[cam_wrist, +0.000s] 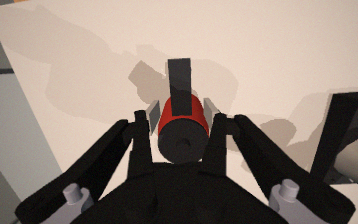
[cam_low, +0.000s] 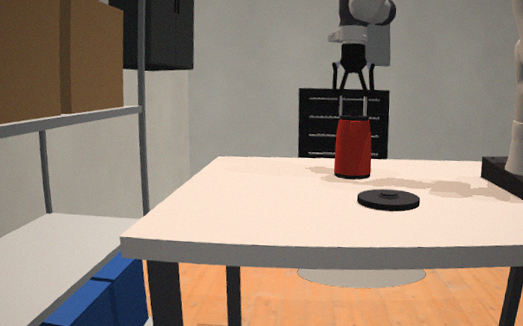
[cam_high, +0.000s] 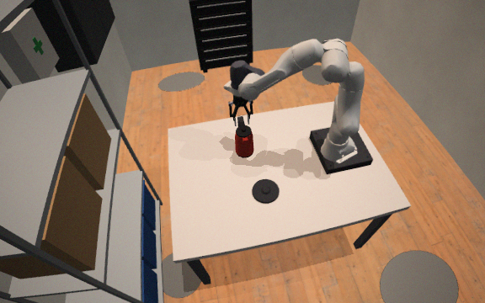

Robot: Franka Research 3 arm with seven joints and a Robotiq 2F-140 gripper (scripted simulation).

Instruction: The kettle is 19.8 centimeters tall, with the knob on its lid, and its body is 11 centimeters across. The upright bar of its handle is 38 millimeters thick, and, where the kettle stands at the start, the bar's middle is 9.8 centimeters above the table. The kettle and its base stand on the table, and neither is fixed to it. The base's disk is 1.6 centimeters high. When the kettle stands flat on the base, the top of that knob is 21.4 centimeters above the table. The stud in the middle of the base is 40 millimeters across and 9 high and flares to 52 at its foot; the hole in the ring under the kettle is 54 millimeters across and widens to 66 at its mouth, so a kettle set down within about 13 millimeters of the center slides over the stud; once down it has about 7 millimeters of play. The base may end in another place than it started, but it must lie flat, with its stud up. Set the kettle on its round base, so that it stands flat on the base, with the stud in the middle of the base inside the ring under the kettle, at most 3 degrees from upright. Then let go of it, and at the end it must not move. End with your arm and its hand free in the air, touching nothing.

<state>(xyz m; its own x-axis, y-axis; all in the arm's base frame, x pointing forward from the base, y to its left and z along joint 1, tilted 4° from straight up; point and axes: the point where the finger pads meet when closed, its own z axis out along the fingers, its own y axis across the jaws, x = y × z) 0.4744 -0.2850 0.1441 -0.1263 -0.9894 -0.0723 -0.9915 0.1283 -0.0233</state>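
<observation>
Now: the red kettle 10 cm below my hand and 3 cm to the left of it. Also, from my hand: black round base: 38 cm to the left, 19 cm below, 2 cm behind.
</observation>
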